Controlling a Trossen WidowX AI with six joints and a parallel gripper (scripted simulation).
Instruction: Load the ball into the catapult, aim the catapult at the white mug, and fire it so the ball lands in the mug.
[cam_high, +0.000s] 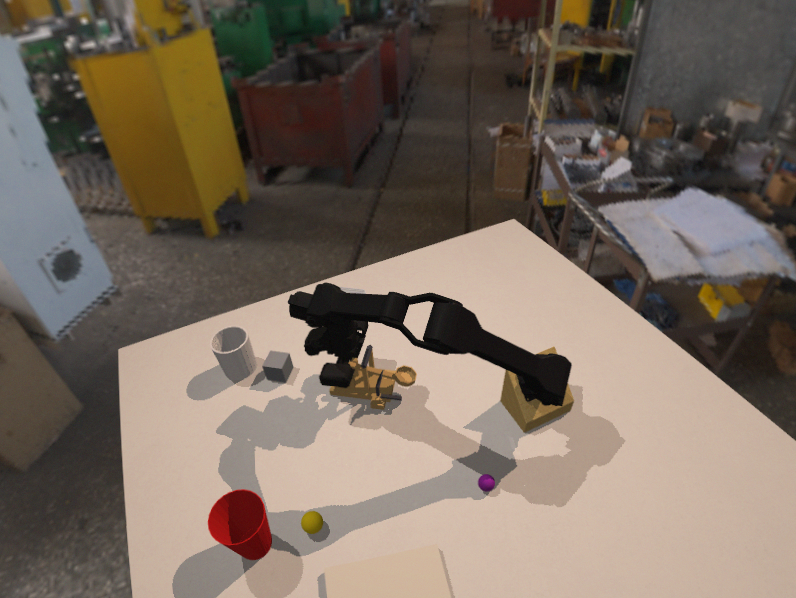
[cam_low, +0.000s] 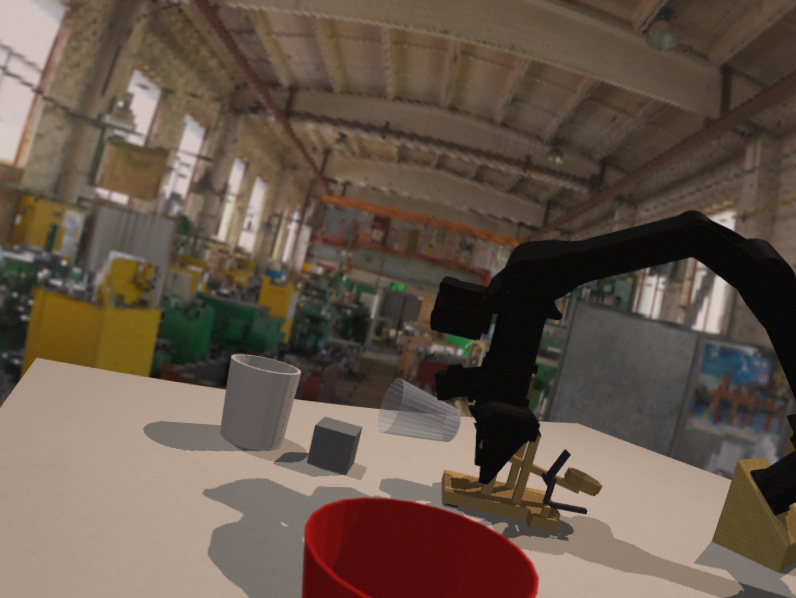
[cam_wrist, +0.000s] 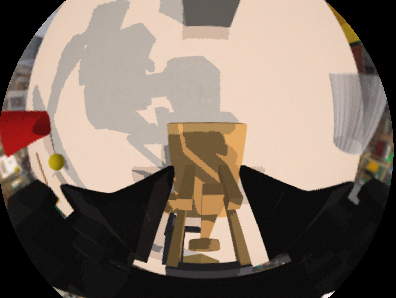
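My gripper tip is 150 mm past the purple ball, 350 mm to the right of it and 20 mm above it. Also, from my gripper tip: wooden catapult 50 mm behind, 50 mm to the left, 20 mm above; then white mug 240 mm ahead, 170 mm to the right, 10 mm below; then dark grey cube 150 mm ahead, 110 mm to the right, 10 mm below.
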